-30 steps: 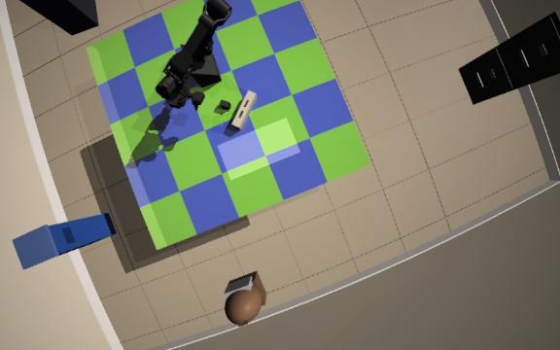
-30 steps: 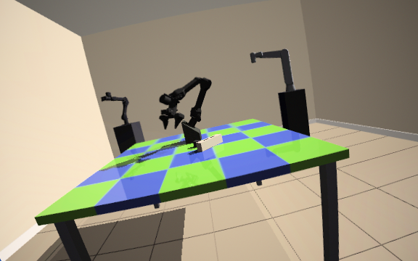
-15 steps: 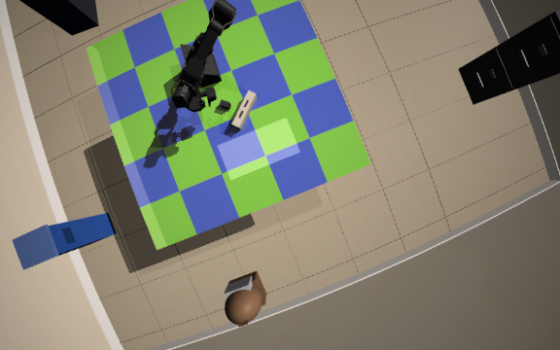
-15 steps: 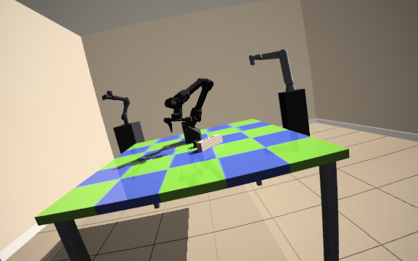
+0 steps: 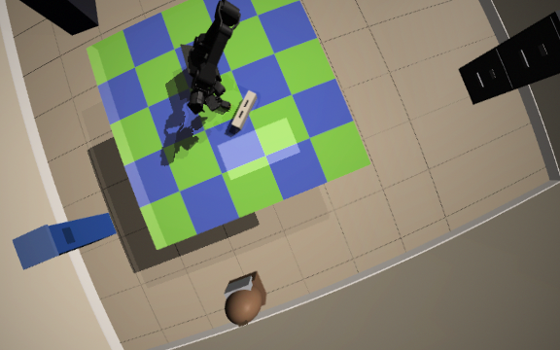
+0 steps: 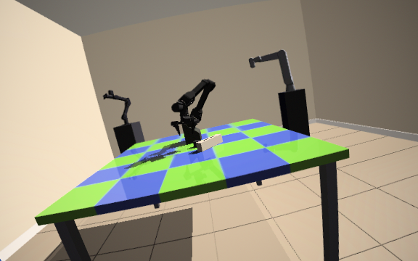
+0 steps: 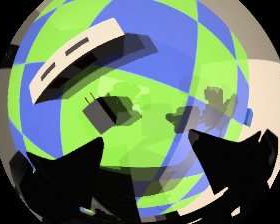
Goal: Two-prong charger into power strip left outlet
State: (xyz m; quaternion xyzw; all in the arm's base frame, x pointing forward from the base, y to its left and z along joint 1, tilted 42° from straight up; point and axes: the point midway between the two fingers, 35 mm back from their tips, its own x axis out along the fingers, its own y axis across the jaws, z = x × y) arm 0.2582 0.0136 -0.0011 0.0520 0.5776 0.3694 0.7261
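My gripper tip is now 8 cm above the two-prong charger, 7 cm to the right of it and 1 cm past it.
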